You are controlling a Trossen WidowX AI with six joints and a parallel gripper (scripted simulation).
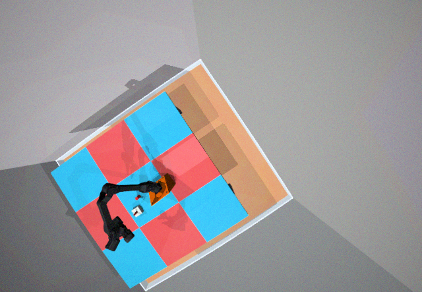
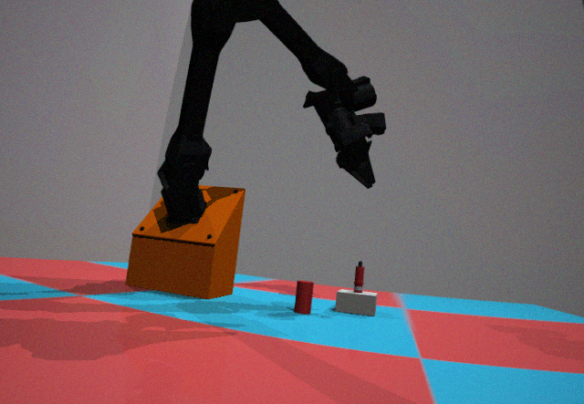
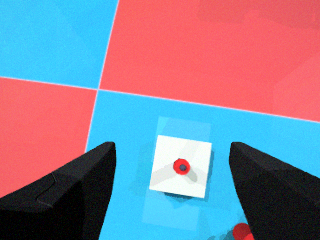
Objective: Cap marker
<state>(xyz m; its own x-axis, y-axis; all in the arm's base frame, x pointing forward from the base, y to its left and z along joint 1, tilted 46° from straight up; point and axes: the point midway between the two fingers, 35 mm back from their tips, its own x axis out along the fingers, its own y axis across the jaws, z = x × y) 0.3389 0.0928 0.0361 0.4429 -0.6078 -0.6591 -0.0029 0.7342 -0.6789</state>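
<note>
My gripper tip is now 10 cm past the red cap, 10 cm to the left of it and 21 cm above it. From my gripper tip the other things lie so: white holder block 1 cm behind, 1 cm to the right, 22 cm below.
</note>
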